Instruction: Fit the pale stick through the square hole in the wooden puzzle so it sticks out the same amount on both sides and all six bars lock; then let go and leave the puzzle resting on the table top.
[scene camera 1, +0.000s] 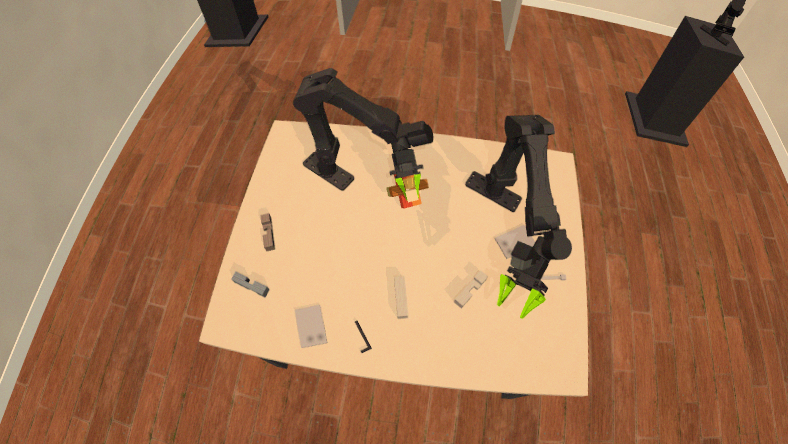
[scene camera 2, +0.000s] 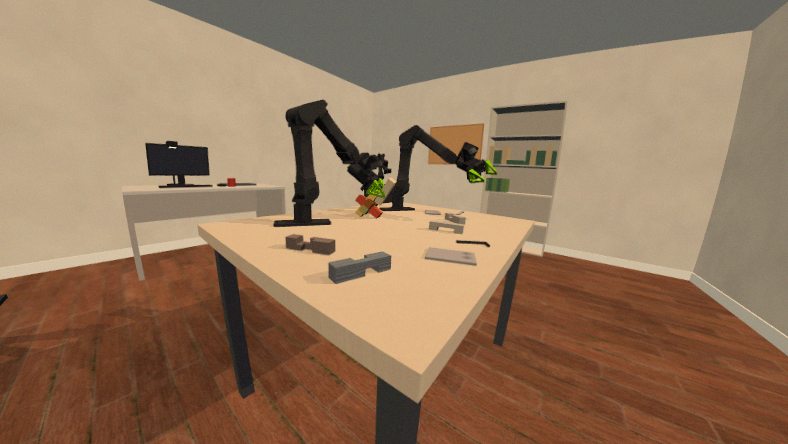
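Pixels of known places: left gripper, between the fingertips: (scene camera 1: 509, 312) (scene camera 2: 490, 177); right gripper, between the fingertips: (scene camera 2: 386, 196); left arm's base, origin of its link: (scene camera 1: 493, 192) (scene camera 2: 397, 209); right arm's base, origin of its link: (scene camera 1: 328, 171) (scene camera 2: 303, 223).
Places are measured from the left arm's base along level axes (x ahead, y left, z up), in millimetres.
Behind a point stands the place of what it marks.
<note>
The wooden puzzle (scene camera 1: 423, 184) {x 153, y -198, z 70 mm} (scene camera 2: 369, 204) {x 240, y -264, z 67 mm}, with red, orange, brown and yellow-tan bars, is tilted at the back middle of the table, its lower bar ends at or very near the top. The pale stick (scene camera 1: 411, 195) {x 266, y -175, z 172 mm} (scene camera 2: 390, 185) {x 271, y -185, z 150 mm} slants up out of it and stands well out on the upper side; its lower end is hidden. My right gripper (scene camera 1: 410, 191) {x 237, y -186, z 101 mm} (scene camera 2: 377, 190) {x 237, y -186, z 101 mm} is shut on the pale stick, close above the puzzle's middle. My left gripper (scene camera 1: 510, 310) {x 433, y 222, z 209 mm} (scene camera 2: 490, 176) {x 433, y 222, z 209 mm} is open and empty, raised over the right side of the table, well away from the puzzle.
The table (scene camera 1: 341, 237) {x 430, y -330, z 0 mm} (scene camera 2: 397, 308) {x 866, y -458, z 0 mm} also bears a brown notched block (scene camera 1: 267, 232) {x 564, y -533, z 31 mm} (scene camera 2: 322, 245) {x 600, y -519, z 22 mm}, a blue-grey one (scene camera 1: 250, 284) {x 732, y -458, z 31 mm} (scene camera 2: 359, 268) {x 749, y -477, z 19 mm}, a pale notched block (scene camera 1: 470, 289) {x 365, y 104, z 30 mm}, a long pale bar (scene camera 1: 400, 296) {x 496, y -59, z 31 mm}, a grey plate (scene camera 1: 311, 325) {x 715, y -228, z 6 mm} (scene camera 2: 450, 255) {x 723, y -235, z 6 mm} and a black hex key (scene camera 1: 363, 334) {x 648, y -86, z 8 mm} (scene camera 2: 472, 242) {x 653, y -86, z 5 mm}.
</note>
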